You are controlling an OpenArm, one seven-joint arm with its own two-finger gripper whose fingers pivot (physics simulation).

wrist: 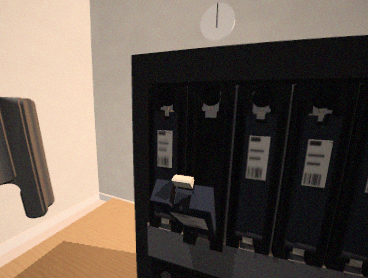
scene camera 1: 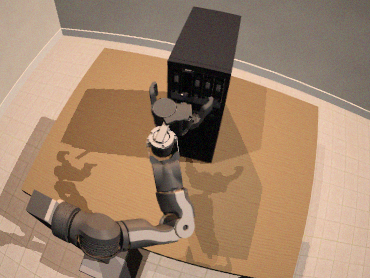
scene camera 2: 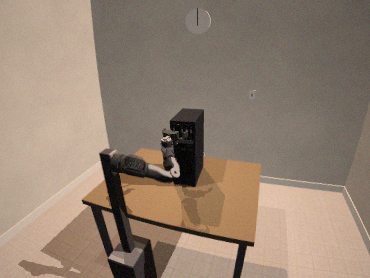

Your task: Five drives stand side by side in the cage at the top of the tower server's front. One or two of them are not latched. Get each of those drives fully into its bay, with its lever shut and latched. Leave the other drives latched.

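Note:
The black tower server stands upright. In the wrist view, the second drive from the left has its lever swung down and outward, with a pale tip; the bay behind it is dark, so its depth is unclear. The leftmost drive, third drive and fourth drive have upright, shut-looking levers. The fifth is cut off at the right edge. My gripper is wide open in front of the cage, its fingers spread to either side of the lowered lever, touching nothing visible. One finger shows at the wrist view's left edge.
The tower stands on the wooden table. A grey strip runs below the bays. My forearm reaches up in front of the tower's lower left part. The wall rises behind the tower.

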